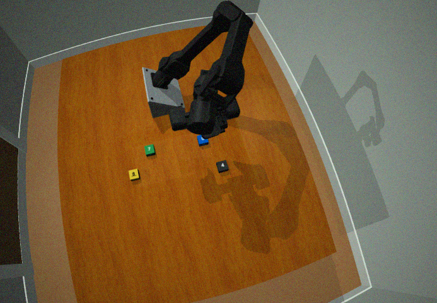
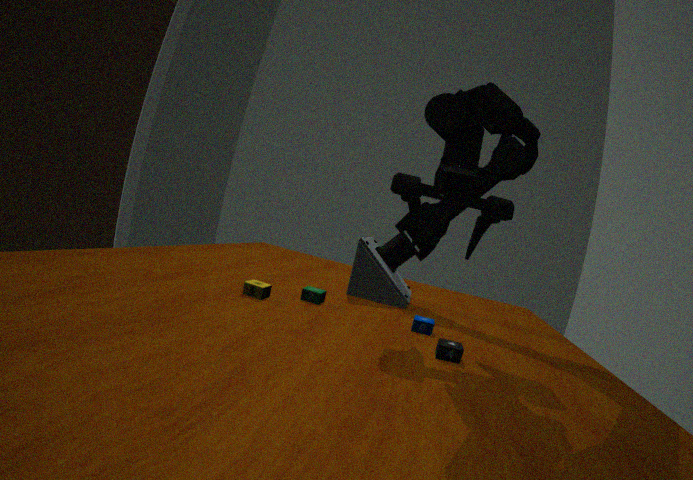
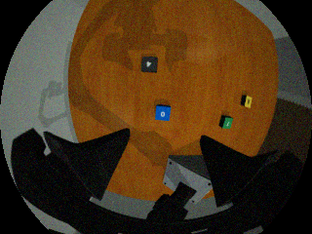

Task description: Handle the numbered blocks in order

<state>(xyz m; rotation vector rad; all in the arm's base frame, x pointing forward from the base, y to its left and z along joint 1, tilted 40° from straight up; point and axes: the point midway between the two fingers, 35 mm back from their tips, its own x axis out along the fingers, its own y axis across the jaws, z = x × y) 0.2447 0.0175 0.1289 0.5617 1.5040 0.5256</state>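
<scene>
My gripper tip is 120 mm above the blue block and 10 mm past it. From my gripper tip the other things lie so: black block (120 mm below, 100 mm ahead, 40 mm to the left); green block (180 mm to the right, 120 mm below, 20 mm behind); yellow block (250 mm to the right, 120 mm below, 50 mm ahead).
</scene>
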